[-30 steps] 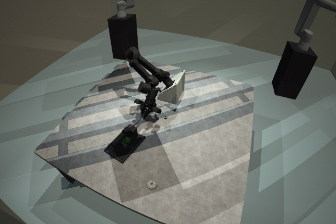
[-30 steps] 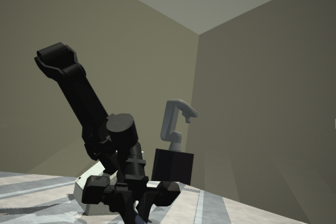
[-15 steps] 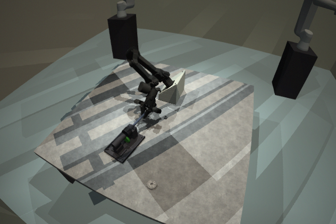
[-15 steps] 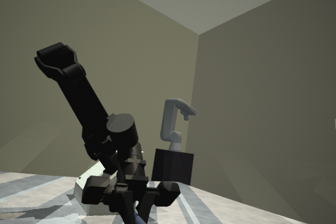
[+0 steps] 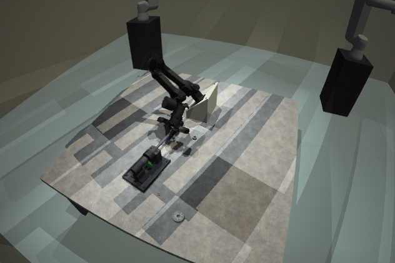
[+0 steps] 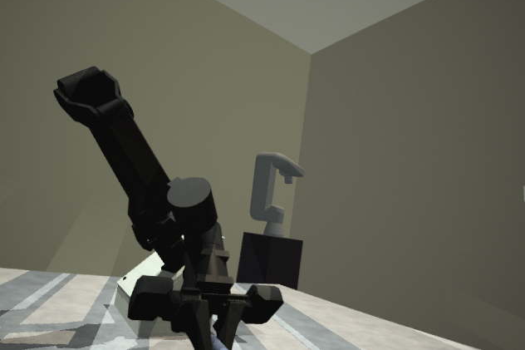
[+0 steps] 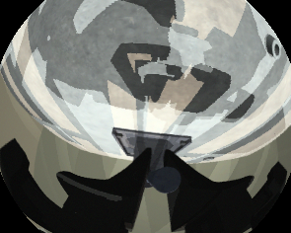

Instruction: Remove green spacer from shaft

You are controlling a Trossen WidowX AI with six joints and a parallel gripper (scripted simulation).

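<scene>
My gripper tip is 60 mm short of the blue-grey shaft, 20 mm below it and 10 mm to the left of it. From my gripper tip the other things lie so: green spacer: 170 mm ahead, 40 mm to the right, 20 mm below.
</scene>
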